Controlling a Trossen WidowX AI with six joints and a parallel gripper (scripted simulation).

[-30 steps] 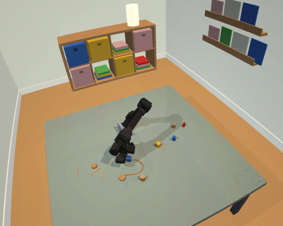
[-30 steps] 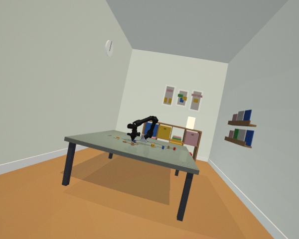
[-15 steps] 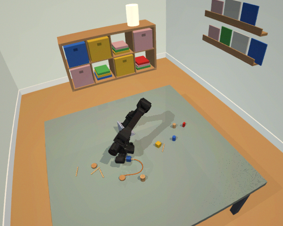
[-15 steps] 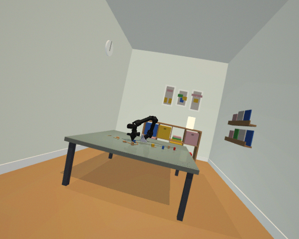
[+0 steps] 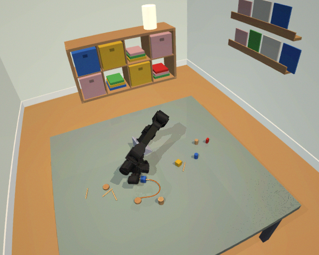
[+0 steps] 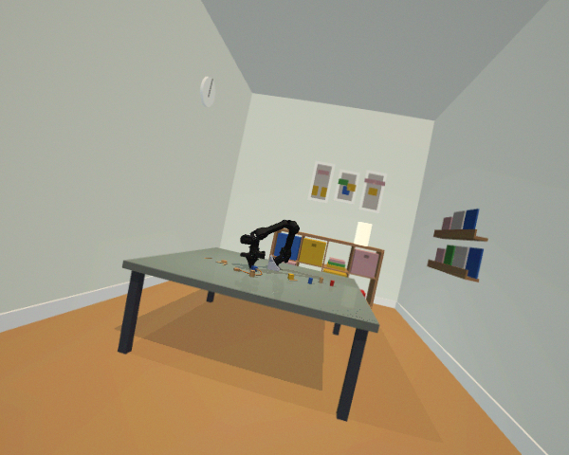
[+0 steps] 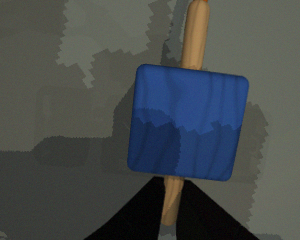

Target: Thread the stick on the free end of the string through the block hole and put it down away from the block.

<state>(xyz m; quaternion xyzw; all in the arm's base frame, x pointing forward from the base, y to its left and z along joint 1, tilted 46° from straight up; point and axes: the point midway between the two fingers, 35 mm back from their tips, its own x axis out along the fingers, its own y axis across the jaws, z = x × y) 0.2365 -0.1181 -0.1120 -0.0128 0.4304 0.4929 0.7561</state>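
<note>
Right now my gripper tip is 20 mm short of the blue cube, 20 mm to the right of it and 10 mm below it. Round my gripper tip: yellow cube: 40 mm ahead, 280 mm to the left, 10 mm above; round wooden button: 130 mm ahead, 80 mm to the right; thin wooden stick: 30 mm ahead, 30 mm to the left, 10 mm above.
</note>
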